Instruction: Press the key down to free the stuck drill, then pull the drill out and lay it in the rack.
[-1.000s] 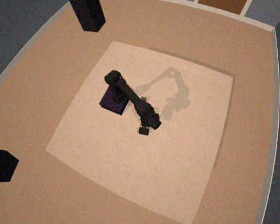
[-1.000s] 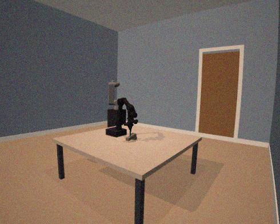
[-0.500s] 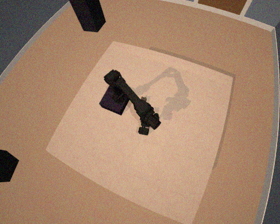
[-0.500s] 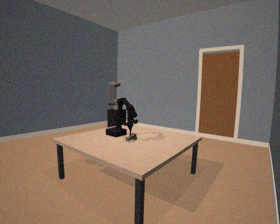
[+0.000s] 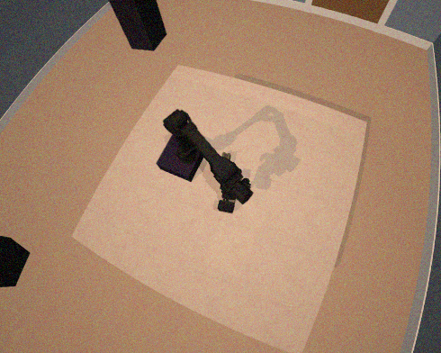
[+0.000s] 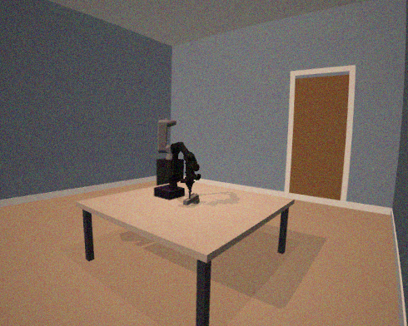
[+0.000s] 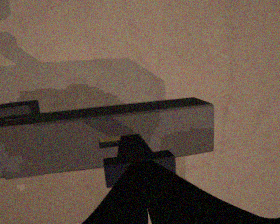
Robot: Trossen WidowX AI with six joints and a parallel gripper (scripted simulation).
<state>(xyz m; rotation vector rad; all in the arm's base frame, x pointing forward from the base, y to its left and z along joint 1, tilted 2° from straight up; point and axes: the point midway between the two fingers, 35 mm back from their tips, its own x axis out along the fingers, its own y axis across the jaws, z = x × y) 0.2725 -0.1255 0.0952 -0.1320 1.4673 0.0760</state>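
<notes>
Right now my gripper tip is 1 cm past the drill, 6 cm to the right of it and 7 cm above it. The rest, counted from my gripper tip: dark block 11 cm behind, 19 cm to the left, 10 cm below.
</notes>
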